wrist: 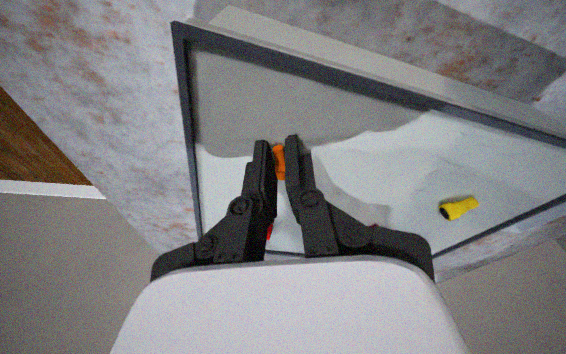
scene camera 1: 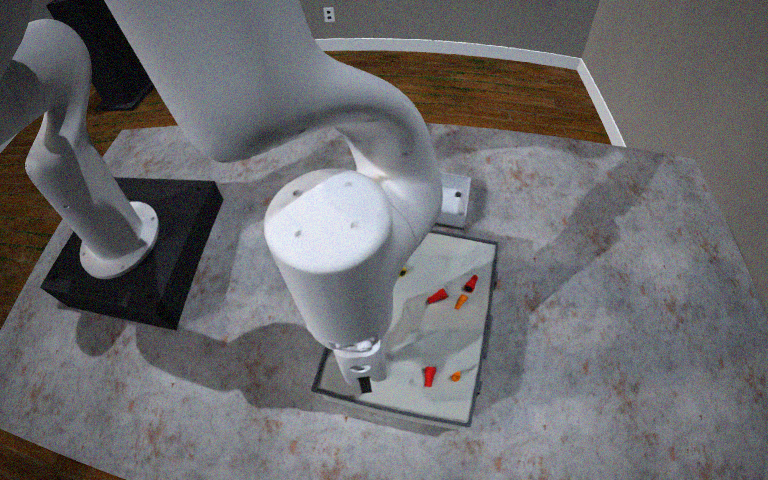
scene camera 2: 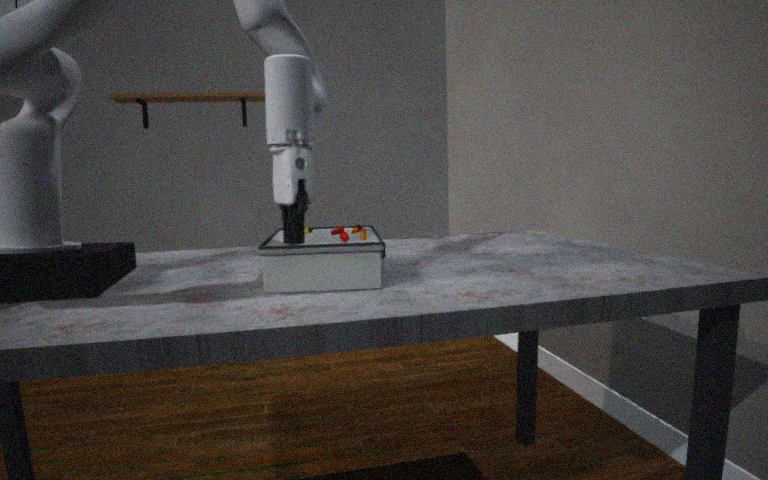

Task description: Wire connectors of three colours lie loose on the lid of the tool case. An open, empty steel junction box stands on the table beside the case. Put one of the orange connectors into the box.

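An orange connector (wrist: 280, 162) is between the two black fingertips in the wrist view. My gripper (scene camera 1: 365, 384) (scene camera 2: 293, 240) (wrist: 280, 154) is shut on it, low at the lid near one corner of the tool case (scene camera 1: 444, 336) (scene camera 2: 322, 271) (wrist: 240, 100). Two other orange connectors lie on the lid in scene camera 1, one orange connector (scene camera 1: 461, 301) near two red ones and another orange connector (scene camera 1: 455, 375) near the side edge. The steel junction box (scene camera 1: 454, 218) stands beyond the far end of the case, partly hidden by the arm.
Red connectors (scene camera 1: 437, 296) (scene camera 2: 343, 237) lie on the lid, another red connector (scene camera 1: 429, 376) closer to the gripper. A yellow connector (scene camera 1: 402, 272) (scene camera 2: 308, 230) (wrist: 460, 207) lies further along the lid. The black arm base (scene camera 1: 192, 226) (scene camera 2: 107, 266) stands on the table.
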